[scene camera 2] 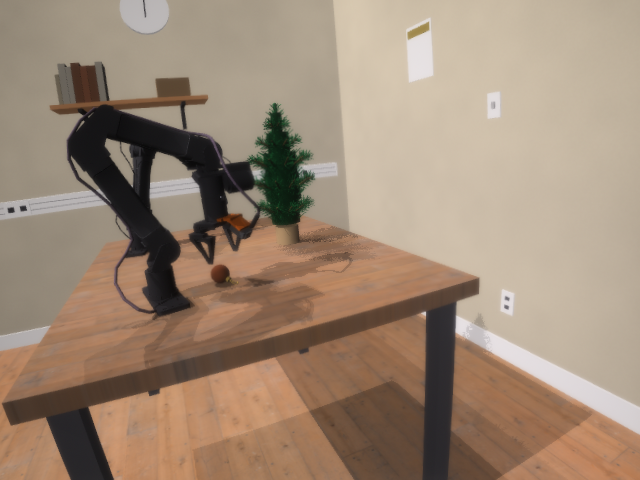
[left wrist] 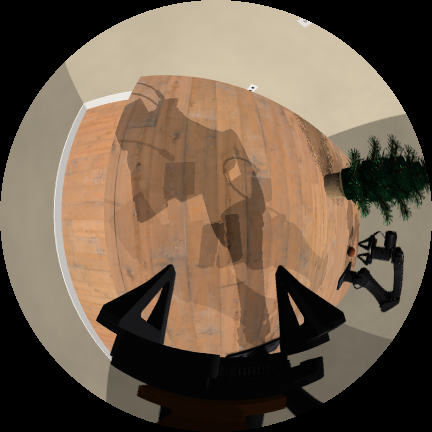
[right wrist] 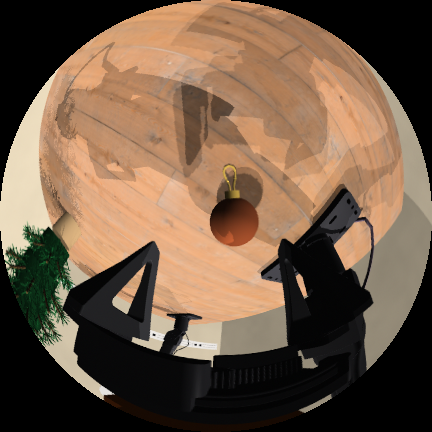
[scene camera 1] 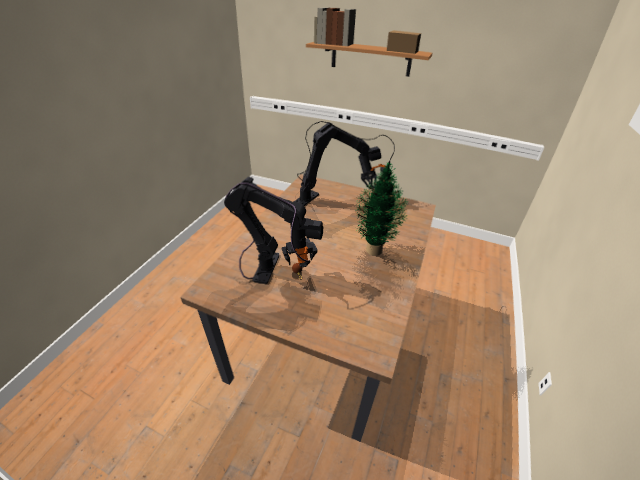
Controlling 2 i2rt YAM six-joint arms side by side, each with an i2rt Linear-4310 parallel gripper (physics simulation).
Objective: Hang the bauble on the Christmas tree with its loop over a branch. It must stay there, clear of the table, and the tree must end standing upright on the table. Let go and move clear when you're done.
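Frame: origin at the left arm's base, x right, y back, z down, level; centimetres.
Seen in the pictures: left gripper, fingertip midpoint: [left wrist: 224, 271]; right gripper, fingertip midpoint: [scene camera 2: 223, 257] [left wrist: 357, 249] [right wrist: 216, 247]; left arm's base, origin of the base link: [scene camera 2: 141, 250] [left wrist: 253, 352] [right wrist: 182, 315] [scene camera 1: 305, 199]; right arm's base, origin of the base link: [scene camera 2: 164, 298] [left wrist: 343, 274] [right wrist: 311, 244] [scene camera 1: 266, 267].
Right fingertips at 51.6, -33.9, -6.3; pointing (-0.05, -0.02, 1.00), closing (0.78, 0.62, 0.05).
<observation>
Pixels of each thing's middle, then the offset from my right fingertips to it, as dx, dy, dz. Level surfaces: height alone.
- red-brown bauble, body centre: [right wrist: 233, 218] [scene camera 2: 221, 274] [scene camera 1: 297, 268] [left wrist: 350, 251] +0.7, +1.2, +4.1
- green tree, body centre: [left wrist: 387, 177] [scene camera 2: 281, 174] [scene camera 1: 380, 210] -33.2, -20.6, -17.1
- wooden table, its level: dz +6.3
The red-brown bauble [scene camera 1: 296, 268] [scene camera 2: 219, 273] [left wrist: 351, 251] [right wrist: 234, 222] lies on the table, its gold cap [right wrist: 232, 194] and wire loop pointing away from the fingers in the right wrist view. My right gripper [scene camera 1: 300, 260] [scene camera 2: 223, 256] [right wrist: 216, 247] is open and points down, low above the bauble, with nothing between its fingers. The green tree [scene camera 1: 382, 206] [scene camera 2: 281, 175] [left wrist: 387, 180] [right wrist: 42, 275] stands upright in its tan pot [scene camera 1: 374, 249] [scene camera 2: 287, 233]. My left gripper [scene camera 1: 369, 184] [left wrist: 224, 271] is open and empty, raised beside the tree in scene camera 1; scene camera 2 does not show it clearly.
The right arm's base [scene camera 1: 262, 276] [scene camera 2: 166, 302] stands close to the bauble on the wooden table [scene camera 1: 356, 341] [scene camera 2: 361, 279]. The left arm's base [scene camera 1: 309, 196] is farther back. A wall shelf [scene camera 1: 369, 50] [scene camera 2: 129, 103] hangs beyond the table.
</observation>
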